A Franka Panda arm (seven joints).
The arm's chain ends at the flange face. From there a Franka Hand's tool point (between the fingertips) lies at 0.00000 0.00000 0.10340 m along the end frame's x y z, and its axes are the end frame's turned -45 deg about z.
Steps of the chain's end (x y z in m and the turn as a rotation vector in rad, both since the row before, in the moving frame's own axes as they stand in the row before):
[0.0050 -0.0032 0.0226 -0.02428 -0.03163 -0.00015]
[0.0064 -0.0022 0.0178 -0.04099 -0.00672 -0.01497]
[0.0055 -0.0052 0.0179 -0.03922 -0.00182 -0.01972]
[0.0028 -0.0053 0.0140 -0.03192 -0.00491 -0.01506]
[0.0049 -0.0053 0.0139 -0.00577 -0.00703 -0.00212]
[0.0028 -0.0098 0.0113 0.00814 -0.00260 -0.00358]
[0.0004 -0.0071 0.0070 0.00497 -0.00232 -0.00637]
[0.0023 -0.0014 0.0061 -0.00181 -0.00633 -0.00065]
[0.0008 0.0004 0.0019 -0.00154 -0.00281 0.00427]
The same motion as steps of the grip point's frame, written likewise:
[0.0017 0.0007 0.0225 0.00520 -0.03953 -0.00015]
[0.0026 0.0055 0.0177 -0.02423 -0.03374 -0.01497]
[0.0046 0.0030 0.0178 -0.02645 -0.02902 -0.01972]
[0.0031 0.0002 0.0139 -0.01910 -0.02604 -0.01506]
[0.0063 -0.0004 0.0139 0.00089 -0.00905 -0.00212]
[0.0093 -0.0057 0.0113 0.00759 0.00392 -0.00358]
[0.0055 -0.0053 0.0070 0.00515 0.00187 -0.00637]
[0.0020 0.0003 0.0061 0.00320 -0.00576 -0.00065]
[0.0000 0.0008 0.0019 0.00090 -0.00308 0.00427]

